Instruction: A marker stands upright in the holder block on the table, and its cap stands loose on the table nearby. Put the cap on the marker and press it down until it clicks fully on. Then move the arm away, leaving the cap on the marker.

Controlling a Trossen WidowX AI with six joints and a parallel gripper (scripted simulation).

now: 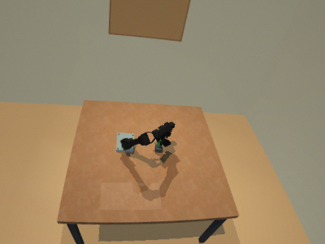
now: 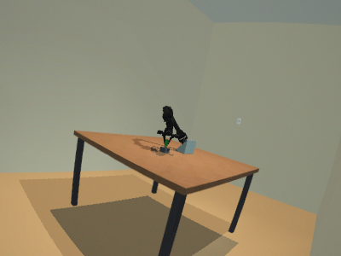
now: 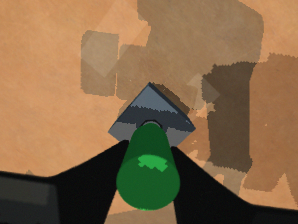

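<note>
The marker cap lies 10 mm above my gripper tip. From my gripper tip the other things lie so: holder block 50 mm below.
</note>
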